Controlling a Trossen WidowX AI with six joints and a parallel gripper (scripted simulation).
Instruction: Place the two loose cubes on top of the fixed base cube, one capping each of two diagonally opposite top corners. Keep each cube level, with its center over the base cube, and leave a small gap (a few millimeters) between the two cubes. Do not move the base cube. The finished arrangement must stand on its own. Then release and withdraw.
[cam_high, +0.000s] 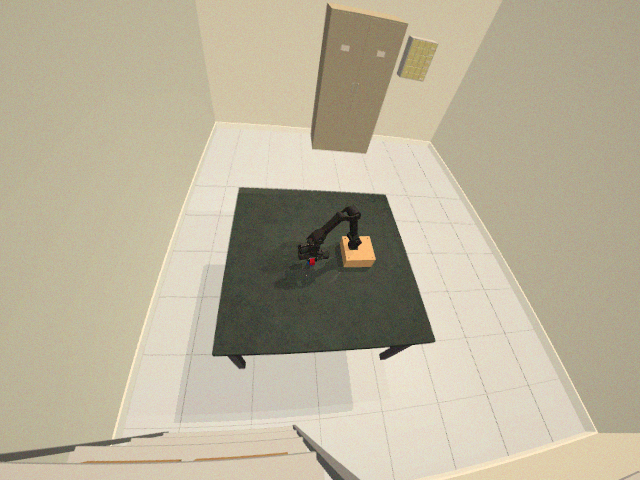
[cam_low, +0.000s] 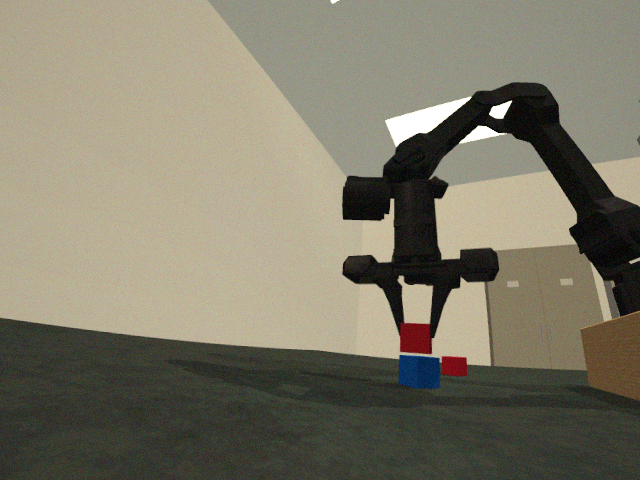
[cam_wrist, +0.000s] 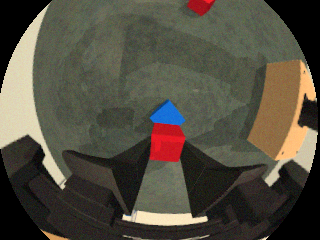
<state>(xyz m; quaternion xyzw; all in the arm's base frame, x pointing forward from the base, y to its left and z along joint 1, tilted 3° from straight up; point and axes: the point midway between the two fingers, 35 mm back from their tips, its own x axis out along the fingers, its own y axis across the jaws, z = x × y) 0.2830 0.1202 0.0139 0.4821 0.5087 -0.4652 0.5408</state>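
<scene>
Right now the red cube is right at my gripper tip. From my gripper tip the other things lie so: blue cube 2 cm to the right, 4 cm below.
</scene>
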